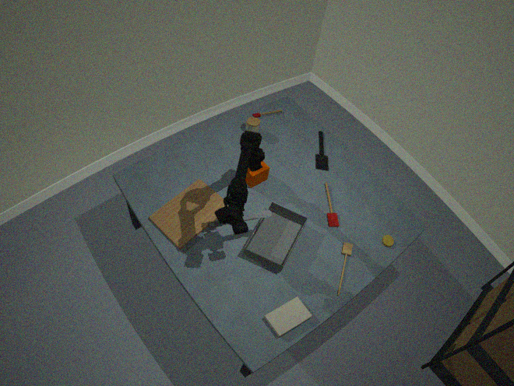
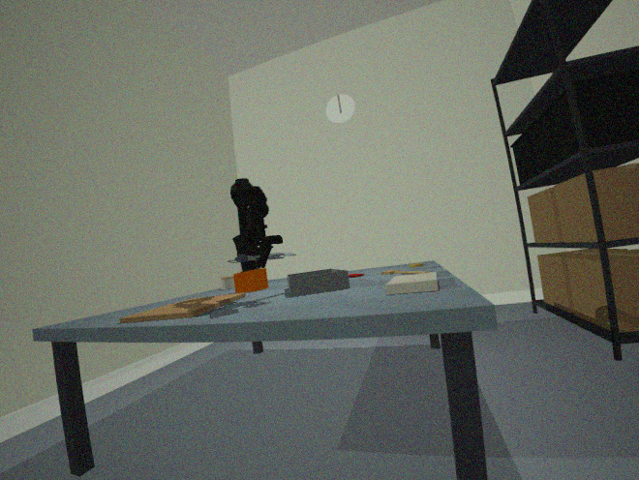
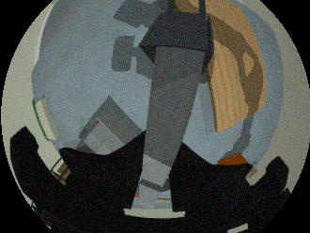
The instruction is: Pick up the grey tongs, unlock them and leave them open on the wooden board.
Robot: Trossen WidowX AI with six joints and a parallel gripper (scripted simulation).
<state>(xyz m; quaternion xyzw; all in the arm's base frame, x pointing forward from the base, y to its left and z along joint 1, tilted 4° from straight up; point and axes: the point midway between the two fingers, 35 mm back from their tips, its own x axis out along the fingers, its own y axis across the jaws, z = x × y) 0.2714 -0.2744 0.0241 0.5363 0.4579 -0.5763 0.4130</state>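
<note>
The wooden board lies 210 mm behind my gripper tip, 130 mm to the right of it and 100 mm below it. Round my gripper tip: red spatula (530 mm to the left, 100 mm below, 100 mm ahead); then grey roasting tin (170 mm to the left, 110 mm ahead, 70 mm below); then white block (490 mm ahead, 90 mm below, 10 mm to the right).
</note>
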